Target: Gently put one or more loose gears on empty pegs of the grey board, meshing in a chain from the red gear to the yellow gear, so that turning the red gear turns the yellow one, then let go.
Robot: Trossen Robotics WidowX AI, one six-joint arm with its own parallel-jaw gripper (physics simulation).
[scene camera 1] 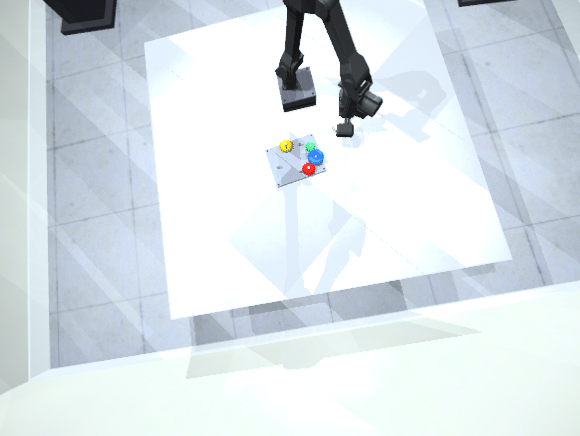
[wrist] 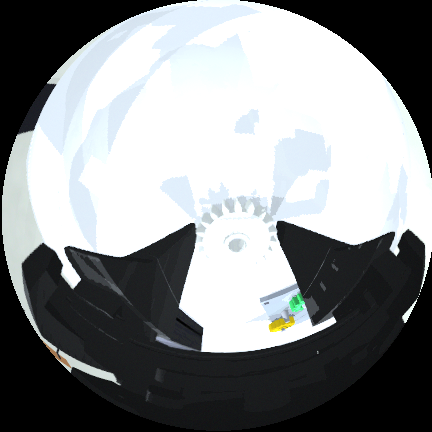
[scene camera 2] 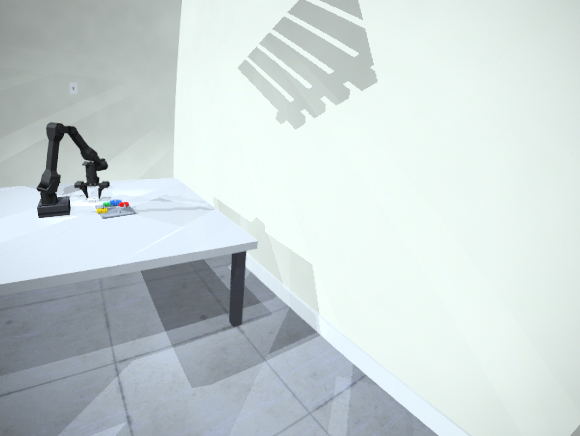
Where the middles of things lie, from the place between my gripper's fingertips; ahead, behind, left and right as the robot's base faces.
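Labels:
Grey board [scene camera 1: 290, 162]: 10 mm below my hand, 130 mm ahead of it, 200 mm to the right of it. White gear [wrist: 254, 227]: 10 mm to the right of my hand.

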